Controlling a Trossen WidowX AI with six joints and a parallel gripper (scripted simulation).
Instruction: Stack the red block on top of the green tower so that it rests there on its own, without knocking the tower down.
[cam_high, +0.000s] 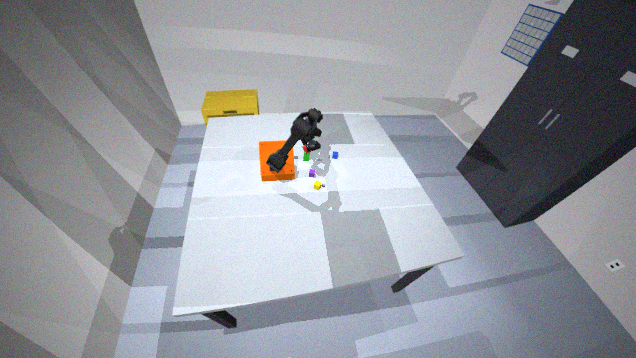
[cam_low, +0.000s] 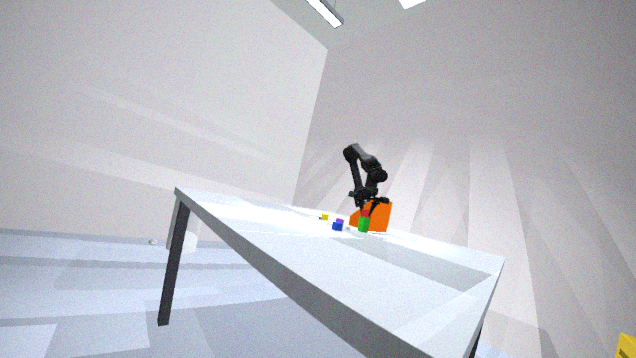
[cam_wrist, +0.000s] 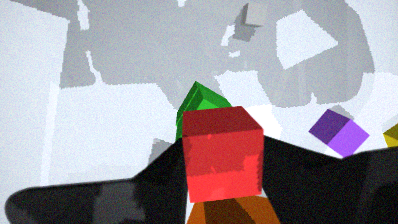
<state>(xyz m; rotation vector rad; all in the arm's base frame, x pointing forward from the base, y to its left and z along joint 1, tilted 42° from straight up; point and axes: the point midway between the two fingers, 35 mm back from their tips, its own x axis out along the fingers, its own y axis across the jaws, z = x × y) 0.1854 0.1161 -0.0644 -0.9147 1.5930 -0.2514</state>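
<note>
The red block lies 10 mm above my gripper tip. From my gripper tip the other things lie so: yellow block 230 mm to the right, 60 mm below, 40 mm ahead; purple block 130 mm to the right, 60 mm below, 20 mm ahead; blue block 180 mm ahead, 60 mm below, 20 mm to the left.
</note>
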